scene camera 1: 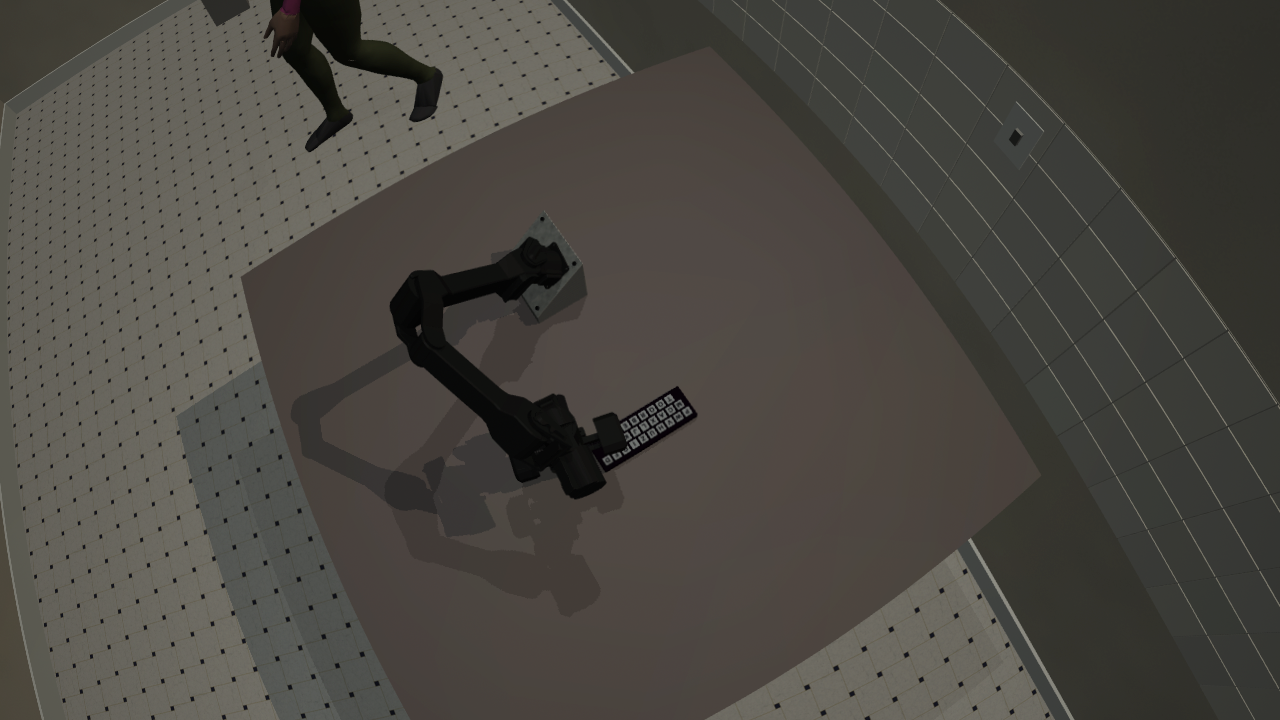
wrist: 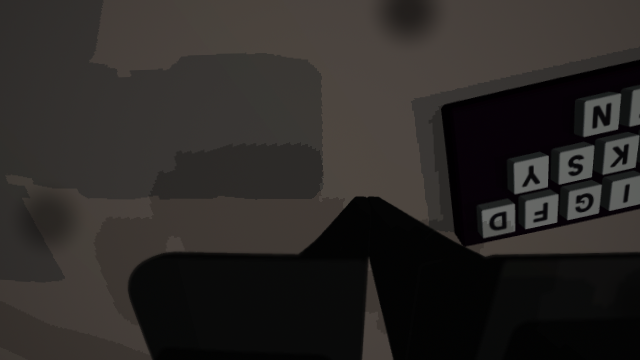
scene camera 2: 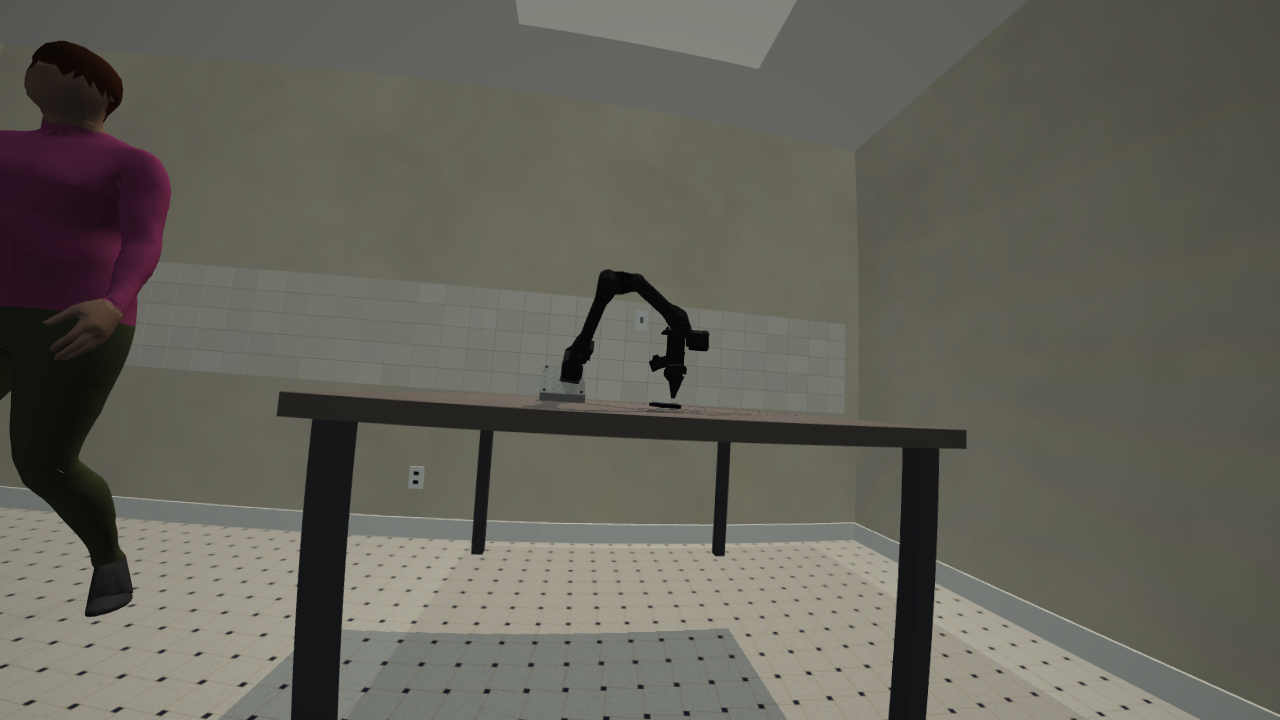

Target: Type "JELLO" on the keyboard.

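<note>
A small black keyboard with pale letter keys lies on the table. My gripper is shut and empty, its fingers pointing down. In the second scene view the tips are a small gap above keyboard height. In the wrist view they appear left of the keyboard's near left corner, beside the D key. The keys F, G, I, Y, S, K and N also show there, upside down. J, E, L and O cannot be made out there. In the first scene view my arm hides the fingertips and part of the keyboard.
The arm's base plate stands on the table. A person in a pink top and green trousers is on the floor beyond the table's edge. The arm's shadows fall across the table beside the keyboard.
</note>
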